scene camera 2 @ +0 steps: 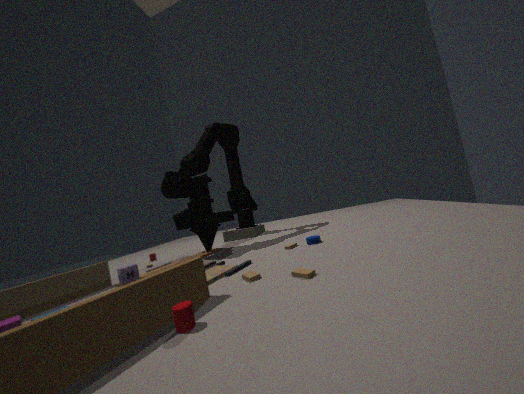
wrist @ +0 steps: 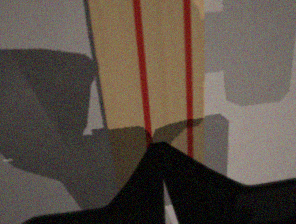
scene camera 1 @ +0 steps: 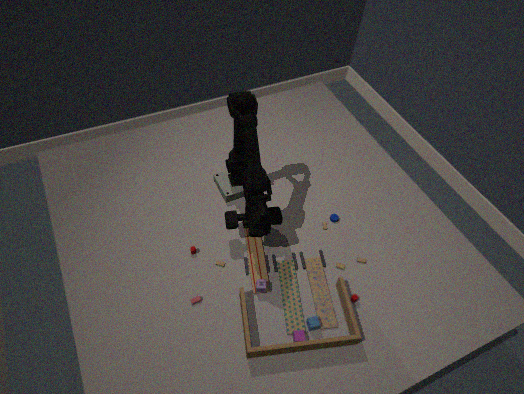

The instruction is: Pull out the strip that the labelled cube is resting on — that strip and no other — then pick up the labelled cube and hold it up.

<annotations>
my gripper: scene camera 2; wrist; scene camera 1 252, 232
same spot on my gripper: point(scene camera 2: 206, 232) = point(wrist: 104, 207)
</annotations>
